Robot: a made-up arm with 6 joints. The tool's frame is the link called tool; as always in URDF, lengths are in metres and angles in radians. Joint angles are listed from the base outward.
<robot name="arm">
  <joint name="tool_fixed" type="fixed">
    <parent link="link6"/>
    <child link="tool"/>
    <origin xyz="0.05 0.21 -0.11"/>
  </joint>
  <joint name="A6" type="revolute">
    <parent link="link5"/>
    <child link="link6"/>
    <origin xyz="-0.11 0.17 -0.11"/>
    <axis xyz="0 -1 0"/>
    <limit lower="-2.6" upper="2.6"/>
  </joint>
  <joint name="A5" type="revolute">
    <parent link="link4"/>
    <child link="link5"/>
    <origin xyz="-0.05 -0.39 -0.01"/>
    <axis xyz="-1 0 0"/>
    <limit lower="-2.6" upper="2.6"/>
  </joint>
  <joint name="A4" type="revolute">
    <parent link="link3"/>
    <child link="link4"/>
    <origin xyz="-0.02 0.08 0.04"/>
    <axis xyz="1 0 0"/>
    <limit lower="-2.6" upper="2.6"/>
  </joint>
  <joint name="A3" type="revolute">
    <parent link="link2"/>
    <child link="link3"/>
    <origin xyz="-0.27 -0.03 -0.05"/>
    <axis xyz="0 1 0"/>
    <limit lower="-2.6" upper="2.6"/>
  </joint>
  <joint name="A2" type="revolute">
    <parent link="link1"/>
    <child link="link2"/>
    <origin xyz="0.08 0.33 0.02"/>
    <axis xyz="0 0 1"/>
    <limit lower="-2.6" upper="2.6"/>
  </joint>
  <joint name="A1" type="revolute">
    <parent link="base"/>
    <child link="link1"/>
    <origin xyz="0 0 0.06"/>
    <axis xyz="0 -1 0"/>
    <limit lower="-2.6" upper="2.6"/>
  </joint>
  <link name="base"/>
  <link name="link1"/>
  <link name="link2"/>
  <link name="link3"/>
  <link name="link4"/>
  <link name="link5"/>
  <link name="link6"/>
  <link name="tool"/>
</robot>
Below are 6 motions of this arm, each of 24 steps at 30 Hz.
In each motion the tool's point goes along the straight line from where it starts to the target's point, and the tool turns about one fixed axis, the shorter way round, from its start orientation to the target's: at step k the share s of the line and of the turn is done. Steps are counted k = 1, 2, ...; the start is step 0. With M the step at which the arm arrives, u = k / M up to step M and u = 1 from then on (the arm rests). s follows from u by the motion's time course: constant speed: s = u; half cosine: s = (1 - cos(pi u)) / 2; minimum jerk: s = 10 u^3 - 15 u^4 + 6 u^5.
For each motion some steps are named. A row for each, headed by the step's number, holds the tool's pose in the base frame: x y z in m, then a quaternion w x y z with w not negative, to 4 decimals.
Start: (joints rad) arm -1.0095 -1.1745 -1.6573 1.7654 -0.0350 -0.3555
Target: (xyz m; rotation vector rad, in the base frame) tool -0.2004 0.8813 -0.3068 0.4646 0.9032 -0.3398
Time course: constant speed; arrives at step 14
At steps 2, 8, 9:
2: -0.0872 0.7654 -0.2339 0.9573 0.2582 -0.0225 0.1279
8: -0.1438 0.8233 -0.2703 0.9448 0.2493 0.2120 -0.0177
9: -0.1533 0.8330 -0.2764 0.9356 0.2459 0.2500 -0.0421

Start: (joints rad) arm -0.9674 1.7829 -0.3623 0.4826 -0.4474 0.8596
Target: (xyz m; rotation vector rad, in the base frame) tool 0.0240 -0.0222 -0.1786 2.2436 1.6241 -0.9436
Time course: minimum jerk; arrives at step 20
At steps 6, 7, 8, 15, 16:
6: 0.0613 -0.0264 -0.0451 0.4261 0.8420 0.3262 0.0554
7: 0.0581 -0.0260 -0.0566 0.4025 0.8453 0.3507 0.0220
8: 0.0544 -0.0256 -0.0697 0.3745 0.8466 0.3777 -0.0162
15: 0.0286 -0.0227 -0.1621 0.1509 0.7858 0.5319 -0.2772
16: 0.0266 -0.0225 -0.1694 0.1319 0.7759 0.5410 -0.2965

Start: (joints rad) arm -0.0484 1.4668 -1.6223 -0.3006 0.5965 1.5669
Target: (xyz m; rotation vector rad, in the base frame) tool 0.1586 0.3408 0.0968 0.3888 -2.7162 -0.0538
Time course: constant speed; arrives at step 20
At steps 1, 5, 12, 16, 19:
1: 0.2000 0.2436 -0.0331 0.0245 0.2735 -0.9611 -0.0296
5: 0.1913 0.2640 -0.0057 0.0613 0.2461 -0.9669 -0.0275
12: 0.1760 0.2999 0.0421 0.1252 0.1968 -0.9721 -0.0237
16: 0.1673 0.3203 0.0695 0.1614 0.1680 -0.9722 -0.0215
19: 0.1608 0.3357 0.0900 0.1884 0.1462 -0.9710 -0.0198

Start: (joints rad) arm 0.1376 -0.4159 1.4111 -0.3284 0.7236 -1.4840
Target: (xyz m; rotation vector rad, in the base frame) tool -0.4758 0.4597 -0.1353 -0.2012 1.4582 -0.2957
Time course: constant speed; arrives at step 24
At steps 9, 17, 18, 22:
9: -0.5399 0.3618 0.0696 0.4016 -0.2402 0.8787 -0.0941
17: -0.5057 0.4140 -0.0397 0.5905 -0.1646 0.7811 -0.1182
18: -0.5014 0.4206 -0.0533 0.6122 -0.1545 0.7660 -0.1208
22: -0.4843 0.4467 -0.1080 0.6937 -0.1128 0.6993 -0.1303

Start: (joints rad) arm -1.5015 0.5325 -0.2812 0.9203 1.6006 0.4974
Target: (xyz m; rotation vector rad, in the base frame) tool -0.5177 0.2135 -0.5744 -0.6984 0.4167 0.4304
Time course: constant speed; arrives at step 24
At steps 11, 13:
11: -0.6099 0.2315 -0.2210 0.9168 -0.1492 0.2325 0.2885
13: -0.5957 0.2287 -0.2753 0.9161 -0.1787 0.2283 0.2768

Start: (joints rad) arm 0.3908 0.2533 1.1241 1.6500 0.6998 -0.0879
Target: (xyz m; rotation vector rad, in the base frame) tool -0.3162 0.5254 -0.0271 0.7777 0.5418 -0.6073
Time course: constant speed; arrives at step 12
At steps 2, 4, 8, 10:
2: -0.4540 0.6603 -0.0990 0.8506 0.3546 0.3743 -0.1035
4: -0.4264 0.6333 -0.0846 0.8529 0.3588 0.3521 -0.1411
8: -0.3713 0.5793 -0.0559 0.8526 0.3651 0.3056 -0.2153
10: -0.3438 0.5524 -0.0415 0.8500 0.3672 0.2815 -0.2518

